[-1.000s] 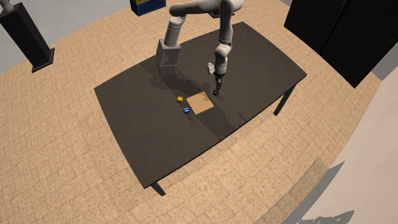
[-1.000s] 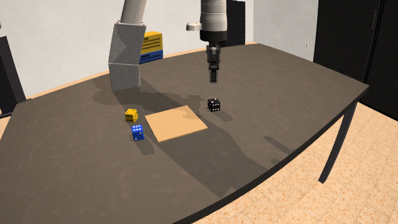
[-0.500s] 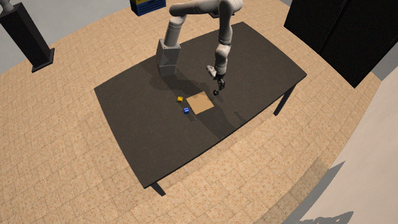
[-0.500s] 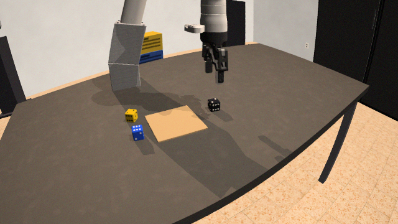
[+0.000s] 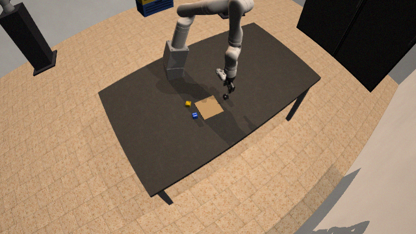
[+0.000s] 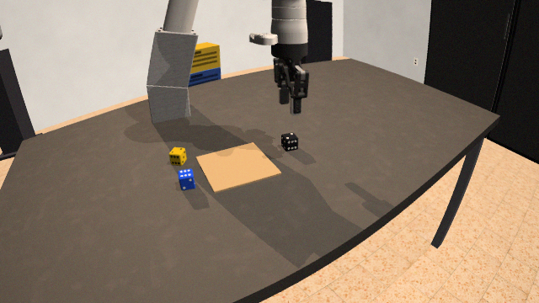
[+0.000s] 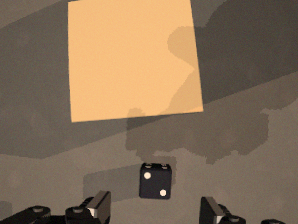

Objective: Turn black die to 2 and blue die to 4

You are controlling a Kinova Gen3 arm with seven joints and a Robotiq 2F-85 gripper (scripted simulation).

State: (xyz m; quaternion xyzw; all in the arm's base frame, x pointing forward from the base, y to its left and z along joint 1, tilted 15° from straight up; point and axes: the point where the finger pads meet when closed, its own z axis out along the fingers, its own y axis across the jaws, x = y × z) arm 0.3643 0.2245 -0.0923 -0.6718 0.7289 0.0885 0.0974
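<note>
My gripper is now 90 mm above the black die. From my hand the other things lie so: blue die 250 mm to the right, 90 mm below, 50 mm ahead; yellow die 250 mm to the right, 90 mm below, 40 mm behind; tan mat 130 mm to the right, 110 mm below, 20 mm ahead.
</note>
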